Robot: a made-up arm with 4 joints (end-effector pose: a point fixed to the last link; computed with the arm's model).
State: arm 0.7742 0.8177 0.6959 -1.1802
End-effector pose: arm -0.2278 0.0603 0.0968 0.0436 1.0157 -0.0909
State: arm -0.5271 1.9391 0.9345 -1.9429
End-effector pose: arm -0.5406 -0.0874 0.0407 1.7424 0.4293 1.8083
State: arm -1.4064 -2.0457 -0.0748 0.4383
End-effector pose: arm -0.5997 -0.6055 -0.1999 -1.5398 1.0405 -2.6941
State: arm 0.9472 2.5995 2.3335 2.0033
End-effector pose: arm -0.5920 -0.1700 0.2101 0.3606 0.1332 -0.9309
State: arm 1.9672 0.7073 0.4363 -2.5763
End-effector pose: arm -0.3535 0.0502 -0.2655 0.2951 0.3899 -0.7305
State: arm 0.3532 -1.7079 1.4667 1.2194
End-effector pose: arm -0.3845 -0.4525 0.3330 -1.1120 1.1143 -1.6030
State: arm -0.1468 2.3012 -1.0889 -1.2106
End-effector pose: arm -0.5489 0.0492 0.5197 0.9472 -1.1866 2.5408
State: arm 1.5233 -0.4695 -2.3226 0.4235
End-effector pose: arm -0.6359 0.3427 0.1437 -2.3808 0.2775 2.2566
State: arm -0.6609 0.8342 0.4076 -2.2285
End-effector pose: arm -0.3629 0.0840 0.2491 2.6560 -0.1047 0.9019
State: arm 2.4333 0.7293 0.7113 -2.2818
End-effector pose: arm -0.3857 -0.0675 -0.1392 -0.3454 -0.1682 -0.9607
